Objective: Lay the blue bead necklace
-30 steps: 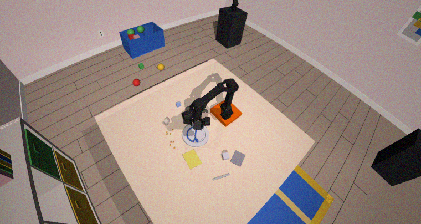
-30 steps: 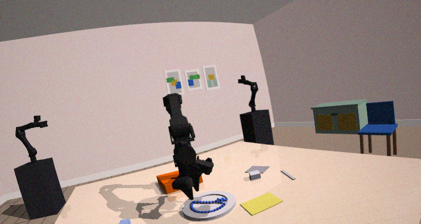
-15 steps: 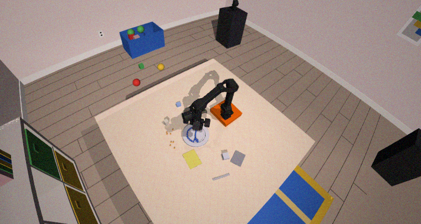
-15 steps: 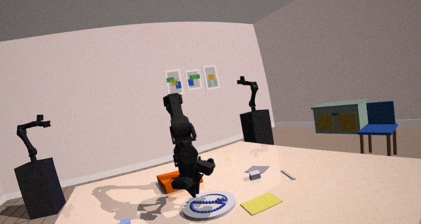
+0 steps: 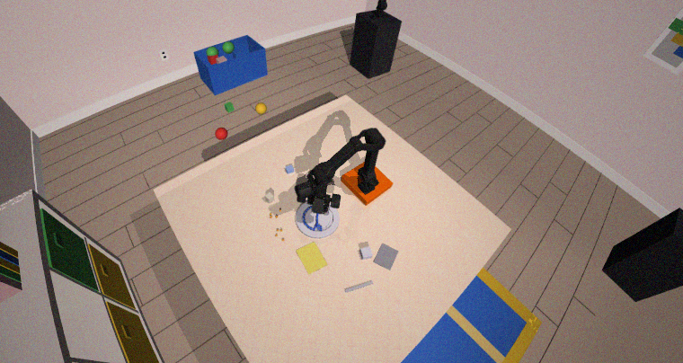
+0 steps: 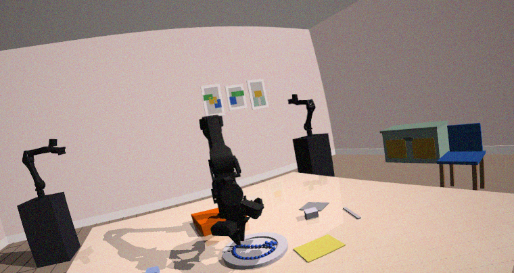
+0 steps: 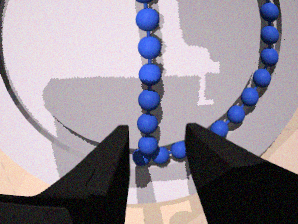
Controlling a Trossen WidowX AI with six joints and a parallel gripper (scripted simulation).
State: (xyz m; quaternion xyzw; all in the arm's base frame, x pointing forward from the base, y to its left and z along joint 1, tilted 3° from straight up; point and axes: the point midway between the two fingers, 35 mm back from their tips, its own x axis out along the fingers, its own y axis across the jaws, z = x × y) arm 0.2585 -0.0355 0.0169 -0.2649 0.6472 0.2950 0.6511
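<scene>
Right now the round bead board is 3 cm to the left of my gripper tip, 2 cm below it and 2 cm ahead of it. Round my gripper tip: yellow sheet (18 cm to the left, 15 cm ahead, 3 cm below); then pale cube (18 cm to the right, 16 cm ahead, 1 cm below); then blue cube (28 cm to the right, 2 cm below, 1 cm behind).
</scene>
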